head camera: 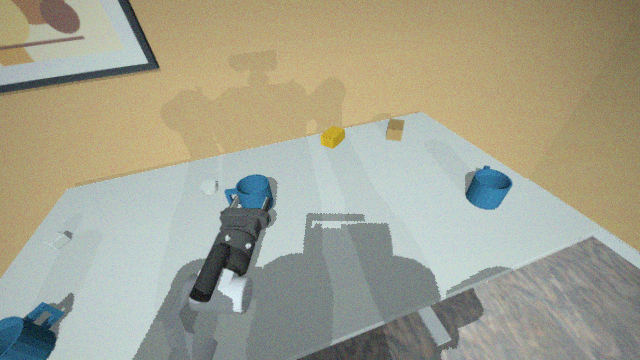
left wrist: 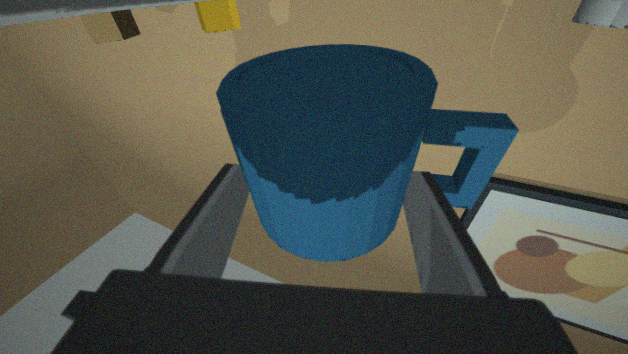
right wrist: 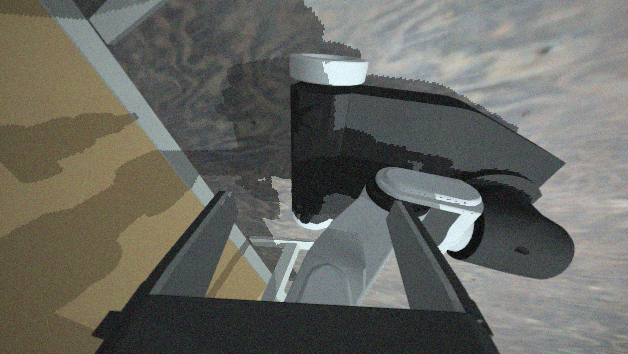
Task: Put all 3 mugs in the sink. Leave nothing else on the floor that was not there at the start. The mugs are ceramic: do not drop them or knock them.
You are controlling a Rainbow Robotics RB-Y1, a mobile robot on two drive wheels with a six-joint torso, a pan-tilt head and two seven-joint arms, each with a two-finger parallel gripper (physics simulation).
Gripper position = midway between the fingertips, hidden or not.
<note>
In view: the left gripper [head camera: 253, 198], the right gripper [right wrist: 312, 206] and a picture [head camera: 49, 49].
The left gripper is seen too in the left wrist view [left wrist: 324, 182]. The picture also shows in the left wrist view [left wrist: 554, 246].
</note>
